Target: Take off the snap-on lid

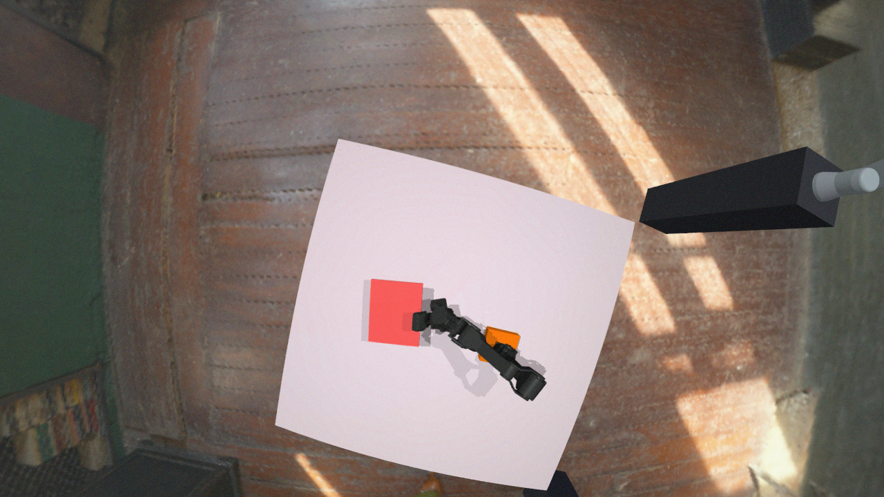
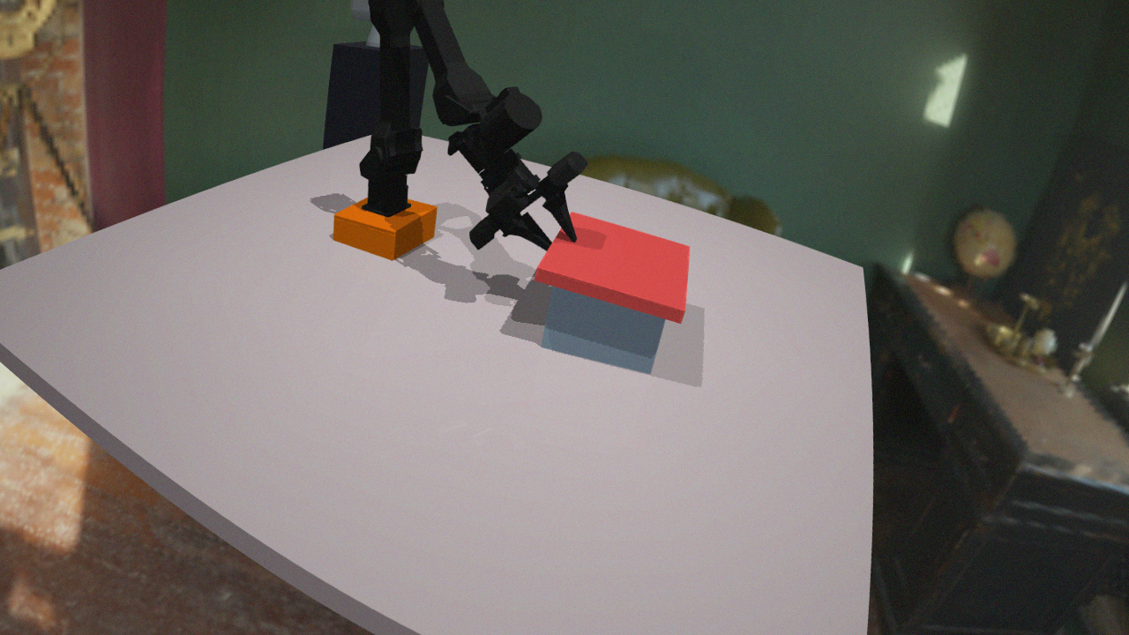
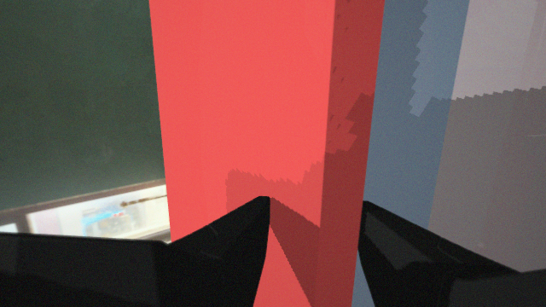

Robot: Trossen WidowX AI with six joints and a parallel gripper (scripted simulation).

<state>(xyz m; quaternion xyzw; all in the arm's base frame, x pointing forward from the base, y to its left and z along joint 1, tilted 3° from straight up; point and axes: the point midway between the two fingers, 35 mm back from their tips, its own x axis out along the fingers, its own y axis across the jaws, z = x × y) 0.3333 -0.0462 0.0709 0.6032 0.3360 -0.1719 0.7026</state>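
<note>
The red lid lies 7 cm ahead of my gripper tip and 2 cm to the left of it. Round my gripper tip: blue-grey storage box (8 cm ahead, 5 cm below, 2 cm to the left).
</note>
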